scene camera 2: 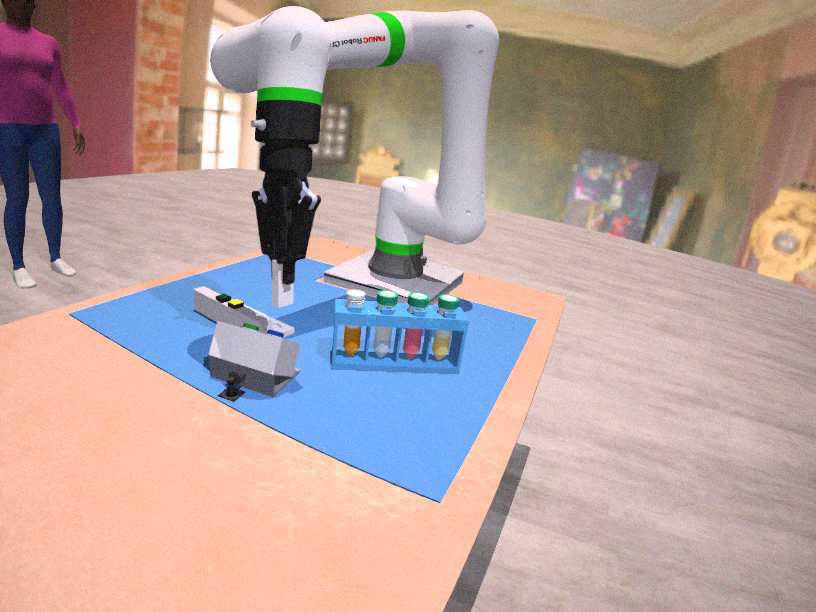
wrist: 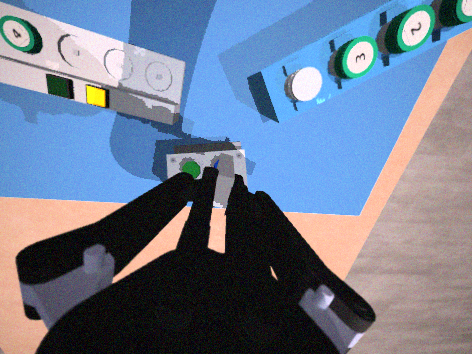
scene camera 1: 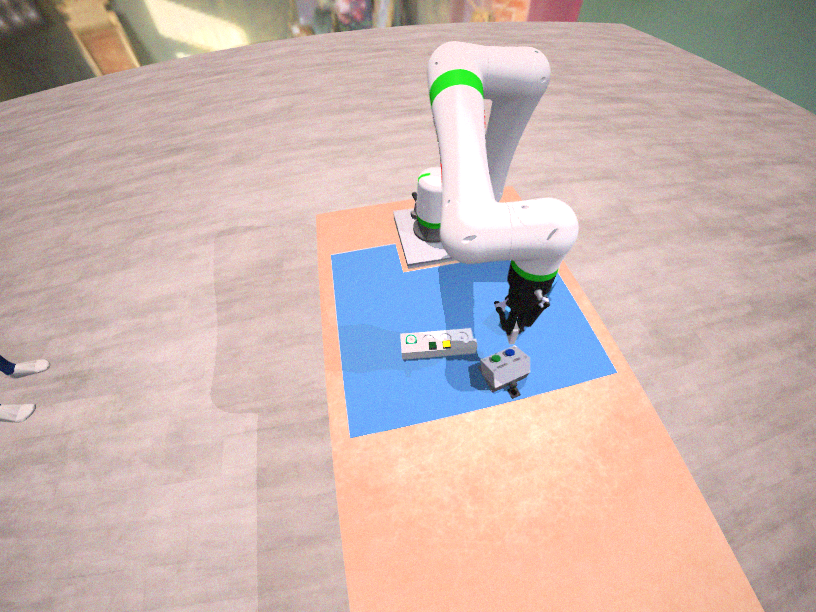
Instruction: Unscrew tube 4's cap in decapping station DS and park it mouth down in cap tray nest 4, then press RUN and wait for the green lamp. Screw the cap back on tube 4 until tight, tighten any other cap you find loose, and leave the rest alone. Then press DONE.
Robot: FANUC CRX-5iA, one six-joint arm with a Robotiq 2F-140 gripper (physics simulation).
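Places are measured from the arm's base along level axes (x left, y back, z up), in centimetres.
Pixels of known places: gripper, fingertip midpoint: (scene camera 2: 282, 304) (wrist: 223, 165) (scene camera 1: 510, 339); arm's base at its link origin: (scene camera 2: 395, 268) (scene camera 1: 432, 229).
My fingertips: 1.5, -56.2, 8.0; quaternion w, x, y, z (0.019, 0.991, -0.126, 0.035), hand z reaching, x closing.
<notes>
For each thing: its middle in the pictures, then the offset to it from my fingertips, as dx, dy, dz. "*": a spot on its surface instead.
- blue button at the middle of its body: (wrist: 222, 167) (scene camera 2: 275, 335) (scene camera 1: 509, 353) +0.0, -2.0, -4.4
- grey control box at the middle of its body: (scene camera 2: 255, 350) (wrist: 209, 176) (scene camera 1: 505, 366) -2.1, -4.4, -6.6
- green button at the middle of its body: (wrist: 191, 170) (scene camera 1: 496, 359) -4.5, -2.4, -4.4
- Green cap 4 at the middle of its body: (wrist: 22, 35) (scene camera 1: 411, 340) -24.0, +13.3, -9.5
- white tray at the middle of its body: (wrist: 89, 68) (scene camera 2: 241, 308) (scene camera 1: 437, 340) -16.7, +10.2, -8.1
- tray's yellow lamp at the middle of its body: (wrist: 95, 96) (scene camera 2: 235, 302) (scene camera 1: 446, 343) -15.4, +7.0, -5.5
- Uncapped tube 4 at a spot on its surface: (wrist: 306, 84) * +8.1, +9.0, +1.1
- blue rack at the middle of its body: (wrist: 341, 56) (scene camera 2: 398, 333) (scene camera 1: 529, 301) +15.1, +12.6, -5.6
- green cap 3 at the middle of its body: (wrist: 355, 59) (scene camera 2: 387, 297) +12.8, +11.4, +0.6
- cap 2 at the middle of its body: (wrist: 408, 31) (scene camera 2: 418, 299) +17.4, +13.8, +0.6
- green cap at the middle of its body: (scene camera 2: 448, 301) +22.0, +16.2, +0.6
- small black fixture at a spot on its surface: (scene camera 2: 230, 388) (scene camera 1: 516, 391) * -1.4, -11.5, -9.5
My gripper (scene camera 1: 514, 339) (scene camera 2: 282, 304) (wrist: 223, 165) is shut and empty, its tips a little above the blue button (scene camera 1: 509, 352) (scene camera 2: 275, 333) (wrist: 216, 164) of the grey control box (scene camera 1: 504, 374) (scene camera 2: 247, 349). A green button (scene camera 1: 495, 358) (wrist: 190, 169) is beside it. Green cap 4 (scene camera 1: 411, 339) (wrist: 19, 34) sits mouth down at one end of the white tray (scene camera 1: 421, 353) (wrist: 145, 107). The tray's yellow lamp (scene camera 1: 446, 343) (scene camera 2: 235, 303) (wrist: 96, 96) is lit; its green lamp (scene camera 1: 432, 345) (scene camera 2: 223, 297) (wrist: 59, 86) is dark. Uncapped tube 4 (scene camera 2: 352, 342) (wrist: 306, 84) stands upright in the rack.
The blue rack (scene camera 2: 395, 366) (wrist: 280, 107) also holds tubes under green cap 3 (scene camera 2: 386, 299) (wrist: 356, 57), cap 2 (scene camera 2: 417, 301) (wrist: 410, 29) and another green cap (scene camera 2: 448, 301). A small black fixture (scene camera 1: 514, 391) (scene camera 2: 230, 388) stands by the control box.
</notes>
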